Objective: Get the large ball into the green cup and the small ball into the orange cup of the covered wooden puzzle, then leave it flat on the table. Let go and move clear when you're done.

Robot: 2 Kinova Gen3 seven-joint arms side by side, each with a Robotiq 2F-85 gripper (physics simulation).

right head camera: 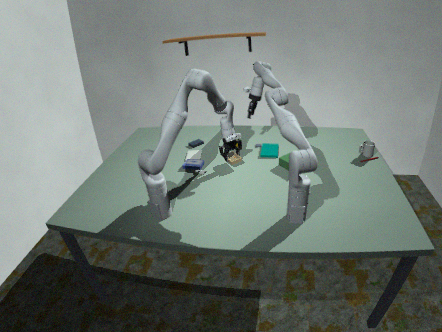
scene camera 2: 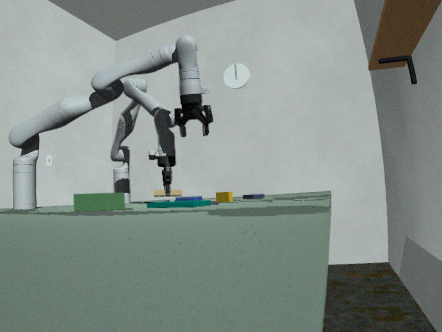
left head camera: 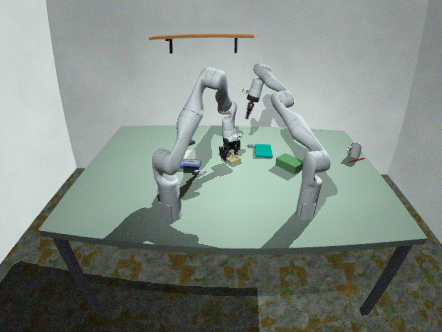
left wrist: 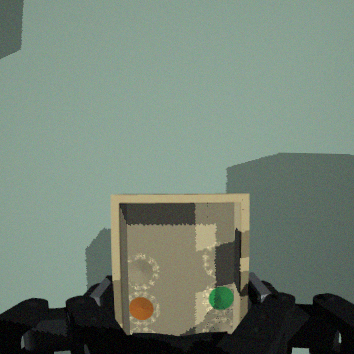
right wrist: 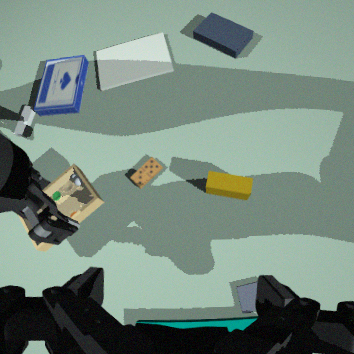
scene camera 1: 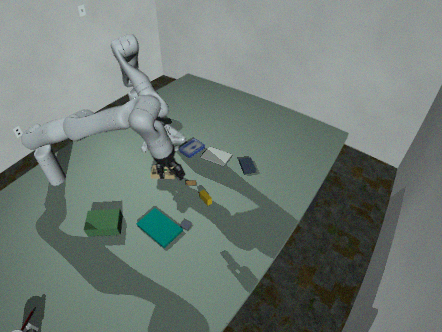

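Pixels of known places: left gripper, between the fingertips: (right head camera: 232,159) (scene camera 2: 167,195) (left head camera: 230,159) (left wrist: 180,291) (right wrist: 61,208) (scene camera 1: 163,173); right gripper, between the fingertips: (right head camera: 250,116) (scene camera 2: 194,136) (left head camera: 246,117) (right wrist: 179,289) (scene camera 1: 172,171); left arm's base, origin of its link: (right head camera: 163,213) (left head camera: 172,215); right arm's base, origin of its link: (right head camera: 296,216) (left head camera: 304,214) (scene camera 1: 57,179).
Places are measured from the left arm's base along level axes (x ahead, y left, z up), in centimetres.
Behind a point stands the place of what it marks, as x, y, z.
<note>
The wooden puzzle (left wrist: 180,198) {52.6, -7.8, 5.6} (right wrist: 92,212) {59.9, -1.9, 3.7} (left head camera: 234,160) {51.7, -7.3, 5.5} (scene camera 2: 178,193) {60.1, -1.3, 4.1} is between the fingers of my left gripper (left wrist: 180,291) {55.3, -3.3, 3.6} (scene camera 2: 168,192) {55.3, -3.3, 3.6}, which is shut on its sides and holds it low over the table. In the left wrist view, the orange cup (left wrist: 141,308) {57.0, -3.9, 5.5} is at lower left and the green cup (left wrist: 221,298) {53.2, -2.4, 5.2} at lower right. No ball shows in either, and the puzzle's near end is hidden by the gripper. A pale spot near the puzzle's far corner in the right wrist view is too small to identify. My right gripper (scene camera 2: 195,132) {75.9, -4.1, 23.5} (right wrist: 179,289) {75.9, -4.1, 23.5} is open and empty, high above the table.
A domino (right wrist: 146,172) {64.1, 6.4, 0.8} and a yellow block (right wrist: 229,185) {76.2, 7.8, 3.7} (scene camera 1: 205,197) {77.1, 7.7, 3.6} lie near the puzzle. A blue card box (right wrist: 62,85) {43.8, 15.8, 2.4}, white wedge (right wrist: 134,62) {53.7, 24.6, 0.6} and navy box (right wrist: 223,34) {67.1, 34.2, 1.8} lie beyond. A teal book (scene camera 1: 160,227) {81.4, -14.7, 1.5} and green block (scene camera 1: 103,222) {71.3, -35.9, 4.9} lie on the other side.
</note>
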